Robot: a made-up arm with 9 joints. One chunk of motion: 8 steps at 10 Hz.
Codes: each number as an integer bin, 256 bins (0 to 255) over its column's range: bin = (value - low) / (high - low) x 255, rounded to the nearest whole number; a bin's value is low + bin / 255 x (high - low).
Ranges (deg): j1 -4..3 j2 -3..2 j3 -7..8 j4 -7..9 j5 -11..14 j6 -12..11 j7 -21..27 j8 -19..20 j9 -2..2
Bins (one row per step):
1: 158 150 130 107 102 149 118 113 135
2: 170 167 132 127 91 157 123 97 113
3: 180 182 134 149 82 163 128 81 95
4: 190 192 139 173 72 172 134 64 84
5: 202 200 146 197 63 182 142 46 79
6: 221 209 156 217 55 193 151 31 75
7: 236 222 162 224 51 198 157 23 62
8: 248 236 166 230 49 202 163 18 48
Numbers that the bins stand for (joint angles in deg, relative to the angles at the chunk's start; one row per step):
1: 0.34 -0.06 0.65 -0.29 -1.00 1.44 1.21 -1.72 0.12
2: 0.67 0.27 0.76 0.97 -2.08 2.16 2.15 -4.16 -0.23
3: 0.94 0.57 0.88 2.35 -2.96 2.70 3.09 -6.61 -0.51
4: 1.22 0.76 1.18 3.85 -3.94 3.51 4.22 -9.21 -0.68
5: 1.55 0.92 1.59 5.36 -4.82 4.42 5.73 -11.96 -0.76
6: 2.07 1.10 2.18 6.62 -5.61 5.41 7.42 -14.26 -0.82
7: 2.48 1.35 2.53 7.05 -6.00 5.86 8.55 -15.48 -1.03
8: 2.81 1.63 2.76 7.43 -6.20 6.22 9.68 -16.25 -1.25

